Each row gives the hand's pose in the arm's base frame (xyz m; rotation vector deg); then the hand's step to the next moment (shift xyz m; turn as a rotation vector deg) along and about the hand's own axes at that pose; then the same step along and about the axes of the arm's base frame.
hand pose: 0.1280 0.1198 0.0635 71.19 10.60 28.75
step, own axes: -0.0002 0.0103 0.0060 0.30 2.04 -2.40
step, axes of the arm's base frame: -0.0005 -0.0029 0.0116 -1.24 2.67 1.17
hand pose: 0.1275 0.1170 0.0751 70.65 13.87 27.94
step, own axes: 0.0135 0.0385 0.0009 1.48 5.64 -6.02
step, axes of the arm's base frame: 0.0035 0.0152 0.0377 -2.58 7.17 3.50
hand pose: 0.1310 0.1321 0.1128 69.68 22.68 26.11
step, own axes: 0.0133 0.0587 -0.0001 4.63 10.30 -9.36
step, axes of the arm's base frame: 0.0040 0.0235 0.0553 -2.24 12.81 6.78
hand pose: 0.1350 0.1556 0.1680 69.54 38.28 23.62
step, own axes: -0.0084 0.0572 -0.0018 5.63 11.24 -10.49
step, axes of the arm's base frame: -0.0042 0.0139 0.0560 -2.20 14.54 7.20
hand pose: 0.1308 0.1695 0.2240 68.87 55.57 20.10
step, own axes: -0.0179 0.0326 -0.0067 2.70 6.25 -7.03
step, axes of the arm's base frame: -0.0073 0.0037 0.0369 -2.40 8.53 4.15
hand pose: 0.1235 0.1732 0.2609 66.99 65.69 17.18
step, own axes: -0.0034 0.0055 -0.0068 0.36 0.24 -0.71
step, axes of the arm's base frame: -0.0052 0.0038 0.0068 -0.34 0.76 0.04
